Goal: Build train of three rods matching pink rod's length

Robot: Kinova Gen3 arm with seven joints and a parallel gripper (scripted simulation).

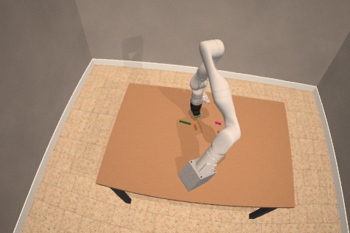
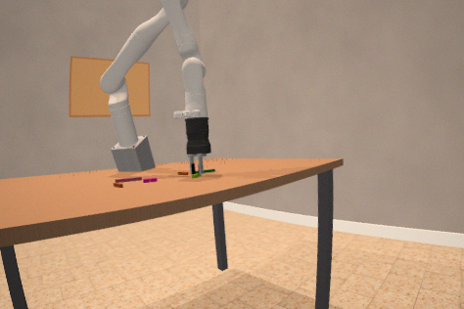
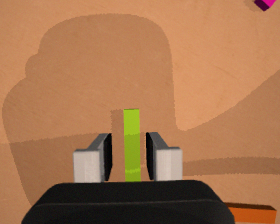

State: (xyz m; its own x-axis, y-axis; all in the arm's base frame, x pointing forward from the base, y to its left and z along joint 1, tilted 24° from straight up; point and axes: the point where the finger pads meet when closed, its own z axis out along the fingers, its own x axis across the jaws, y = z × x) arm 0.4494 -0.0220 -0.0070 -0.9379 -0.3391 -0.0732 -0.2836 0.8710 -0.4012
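Right now the lime rod is 20 mm below my hand. Round my hand: pink rod (150 mm behind, 170 mm to the right, 20 mm below); then green rod (50 mm behind, 90 mm to the left, 20 mm below).
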